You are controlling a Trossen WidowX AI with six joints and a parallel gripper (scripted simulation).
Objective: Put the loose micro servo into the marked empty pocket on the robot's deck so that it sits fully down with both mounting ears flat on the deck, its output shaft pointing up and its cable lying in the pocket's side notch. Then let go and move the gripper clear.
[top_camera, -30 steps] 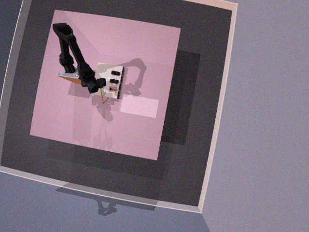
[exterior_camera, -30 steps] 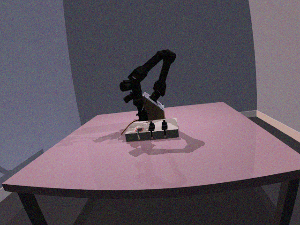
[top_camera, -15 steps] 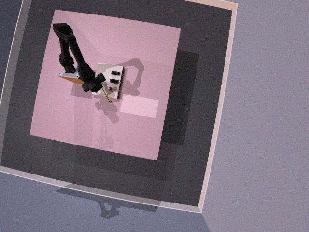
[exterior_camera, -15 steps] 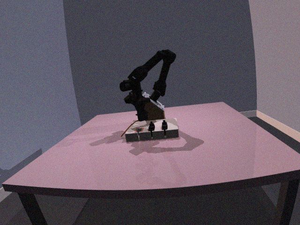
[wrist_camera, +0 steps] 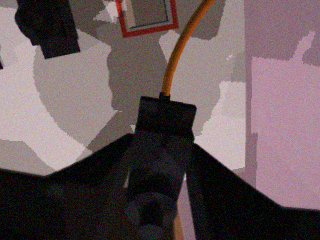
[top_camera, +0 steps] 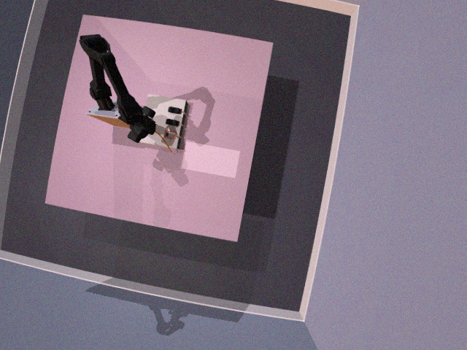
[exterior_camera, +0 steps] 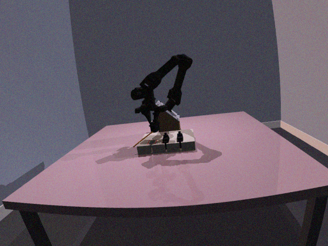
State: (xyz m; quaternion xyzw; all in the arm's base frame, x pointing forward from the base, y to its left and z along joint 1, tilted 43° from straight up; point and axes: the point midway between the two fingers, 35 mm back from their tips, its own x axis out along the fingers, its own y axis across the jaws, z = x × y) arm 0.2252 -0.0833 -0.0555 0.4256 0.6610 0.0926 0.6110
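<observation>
My gripper tip is now 10 cm above the white deck and 7 cm to the right of it.
</observation>
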